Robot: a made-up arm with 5 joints.
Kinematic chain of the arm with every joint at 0, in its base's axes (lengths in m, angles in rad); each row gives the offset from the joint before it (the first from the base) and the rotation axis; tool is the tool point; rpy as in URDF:
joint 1: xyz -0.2 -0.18 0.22 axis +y
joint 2: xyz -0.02 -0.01 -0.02 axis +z
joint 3: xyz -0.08 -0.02 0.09 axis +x
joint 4: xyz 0.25 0.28 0 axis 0.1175 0.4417 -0.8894
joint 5: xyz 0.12 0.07 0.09 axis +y
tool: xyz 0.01 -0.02 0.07 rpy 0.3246 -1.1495 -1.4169
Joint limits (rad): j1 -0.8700..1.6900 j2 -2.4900..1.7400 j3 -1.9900..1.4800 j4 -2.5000..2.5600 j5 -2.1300..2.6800
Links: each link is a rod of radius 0.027 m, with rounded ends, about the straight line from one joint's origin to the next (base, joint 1, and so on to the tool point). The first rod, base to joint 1, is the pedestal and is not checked.
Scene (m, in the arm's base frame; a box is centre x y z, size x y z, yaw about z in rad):
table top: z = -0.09
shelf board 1: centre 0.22 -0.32 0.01 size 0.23 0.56 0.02 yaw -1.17
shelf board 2: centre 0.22 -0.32 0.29 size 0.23 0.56 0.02 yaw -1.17
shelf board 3: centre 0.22 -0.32 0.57 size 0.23 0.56 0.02 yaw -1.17
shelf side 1: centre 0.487 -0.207 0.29 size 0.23 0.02 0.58 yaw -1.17
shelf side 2: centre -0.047 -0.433 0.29 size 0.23 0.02 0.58 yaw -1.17
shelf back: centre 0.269 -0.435 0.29 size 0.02 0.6 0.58 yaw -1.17
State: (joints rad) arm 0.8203 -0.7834 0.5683 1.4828 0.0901
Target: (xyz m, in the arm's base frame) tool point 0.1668 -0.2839 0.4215
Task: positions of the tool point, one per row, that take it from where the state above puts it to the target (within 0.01 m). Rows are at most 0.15 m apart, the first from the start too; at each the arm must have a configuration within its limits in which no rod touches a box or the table.
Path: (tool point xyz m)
1: 0.0475 -0.2860 0.1542
2: 0.0185 -0.2170 0.1553
3: -0.0206 -0.1606 0.1751
4: 0.0469 -0.1551 0.2152
5: 0.0940 -0.1368 0.3028
6: 0.0926 -0.1088 0.4215
7: 0.1425 -0.1918 0.4213
8: 0.1668 -0.2839 0.4215

